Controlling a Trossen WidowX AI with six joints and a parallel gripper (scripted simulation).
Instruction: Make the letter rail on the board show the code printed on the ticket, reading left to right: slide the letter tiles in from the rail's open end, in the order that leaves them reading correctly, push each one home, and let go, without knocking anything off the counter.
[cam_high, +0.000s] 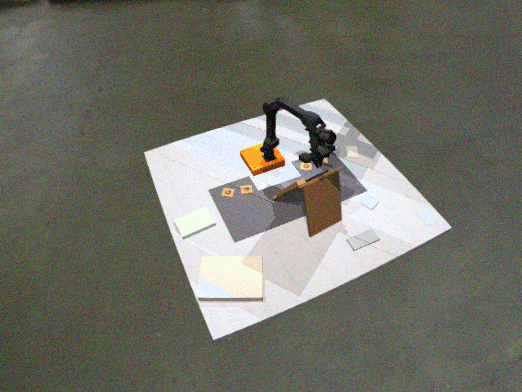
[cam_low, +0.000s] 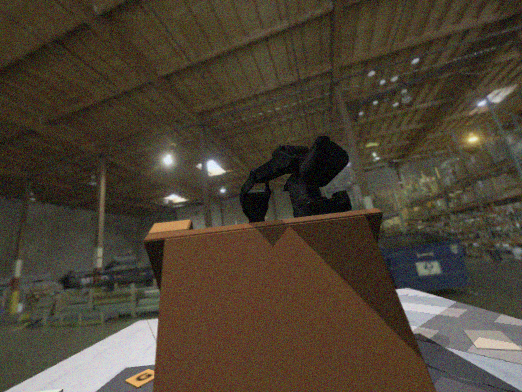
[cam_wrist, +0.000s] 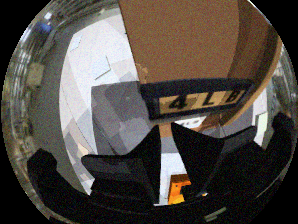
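The white ticket is 20 mm behind my gripper tip, 70 mm to the right of it and 110 mm below it. From my gripper tip the other things lie so: dark mat (120 mm behind, 130 mm to the right, 190 mm below); grey plate (370 mm ahead, 40 mm to the left, 180 mm below).
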